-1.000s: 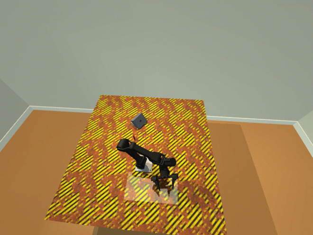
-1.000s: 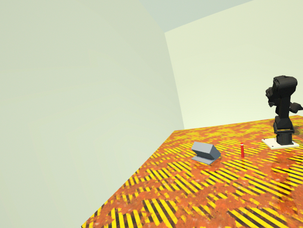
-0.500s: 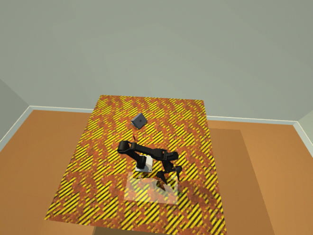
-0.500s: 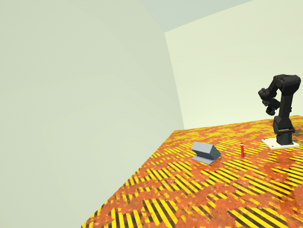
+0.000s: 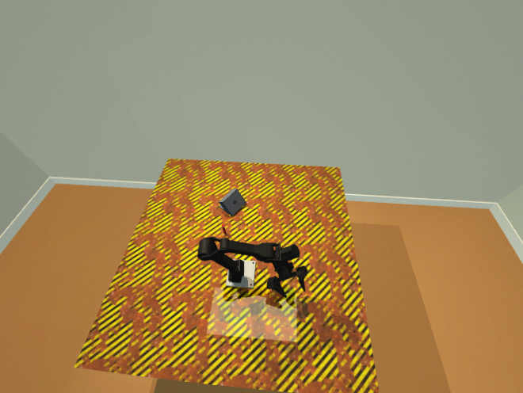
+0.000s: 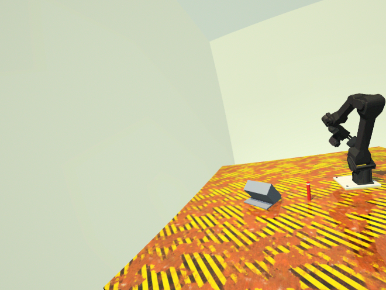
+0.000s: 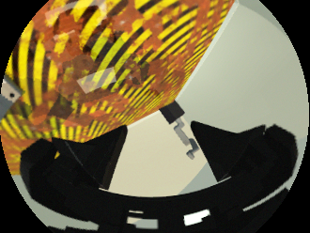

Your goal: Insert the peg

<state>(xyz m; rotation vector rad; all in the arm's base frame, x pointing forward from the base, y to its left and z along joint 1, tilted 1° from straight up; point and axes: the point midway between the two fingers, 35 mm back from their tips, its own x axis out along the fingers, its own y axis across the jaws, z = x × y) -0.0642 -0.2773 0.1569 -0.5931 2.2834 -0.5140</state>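
My gripper tip is 42 cm to the right of the red peg, 34 cm short of it and 9 cm above it. The rest, counted from my gripper tip: grey sloped panel: 53 cm ahead, 40 cm to the left, 11 cm below.
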